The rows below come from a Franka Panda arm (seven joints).
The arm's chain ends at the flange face. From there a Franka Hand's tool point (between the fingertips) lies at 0.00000 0.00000 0.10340 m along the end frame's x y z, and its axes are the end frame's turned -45 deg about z.
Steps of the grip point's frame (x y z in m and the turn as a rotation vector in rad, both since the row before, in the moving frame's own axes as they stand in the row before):
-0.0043, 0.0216, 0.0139, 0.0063, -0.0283, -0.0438
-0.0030, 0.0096, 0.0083, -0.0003, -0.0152, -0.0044
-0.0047, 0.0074, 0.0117, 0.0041, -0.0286, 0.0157
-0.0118, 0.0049, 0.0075, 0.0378, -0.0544, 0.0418
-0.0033, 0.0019, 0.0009, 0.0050, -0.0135, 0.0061
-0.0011, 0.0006, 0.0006, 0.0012, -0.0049, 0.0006
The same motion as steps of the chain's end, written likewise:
0.0147, 0.0167, 0.0139, -0.0156, -0.0245, -0.0438
0.0058, 0.0078, 0.0083, -0.0110, -0.0105, -0.0044
0.0043, 0.0068, 0.0117, -0.0173, -0.0231, 0.0157
0.0019, 0.0107, 0.0077, -0.0117, -0.0652, 0.0418
0.0004, 0.0031, 0.0009, -0.0060, -0.0131, 0.0061
0.0001, 0.0009, 0.0006, -0.0026, -0.0043, 0.0006

